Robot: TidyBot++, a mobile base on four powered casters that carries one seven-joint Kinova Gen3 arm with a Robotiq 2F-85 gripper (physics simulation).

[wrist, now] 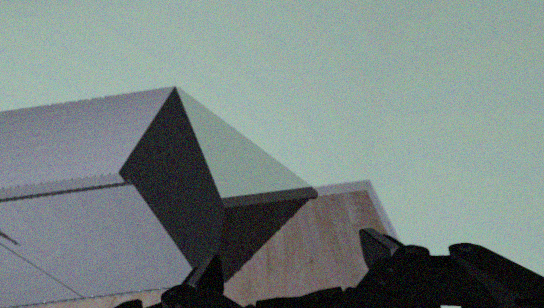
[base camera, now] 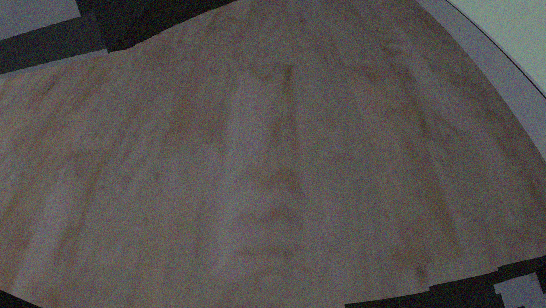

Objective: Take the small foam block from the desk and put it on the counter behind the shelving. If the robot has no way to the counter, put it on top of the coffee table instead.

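Places are measured from the arm's base along level axes (x ahead, y left, z up), in centimetres.
Pixels of known places: gripper, fingertip midpoint: (wrist: 291, 257).
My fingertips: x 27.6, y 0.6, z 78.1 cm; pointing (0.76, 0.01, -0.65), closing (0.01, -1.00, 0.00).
Note:
Behind a point stands the place of what it marks.
My gripper (wrist: 291, 257) {x 27.6, y 0.6, z 78.1 cm} is open in the wrist view, with its two dark fingertips wide apart along the lower edge and no object between them. The small foam block does not show in either view. I cannot make out the desk, the counter or the coffee table for certain. A large grey unit (wrist: 90, 235) {x 78.5, y 71.9, z 22.5 cm} with a dark side panel (wrist: 172, 170) {x 99.0, y 43.4, z 29.7 cm} fills the left of the wrist view, beyond the fingers. I cannot tell whether it is the shelving.
Wooden floor (base camera: 320, 150) {x 41.9, y -6.4, z -39.7 cm} (wrist: 300, 240) {x 100.4, y -5.9, z -39.7 cm} shows in both views. A pale wall (base camera: 520, 25) {x 59.9, y -54.8, z -23.5 cm} (wrist: 425, 125) {x 92.8, y -56.5, z 35.7 cm} with a grey skirting strip (base camera: 492, 65) {x 62.1, y -53.6, z -35.8 cm} borders it. A dark edge (base camera: 130, 25) {x 100.4, y 43.4, z -39.3 cm} crosses the base view's upper left; dark parts (base camera: 460, 290) show at its lower right.

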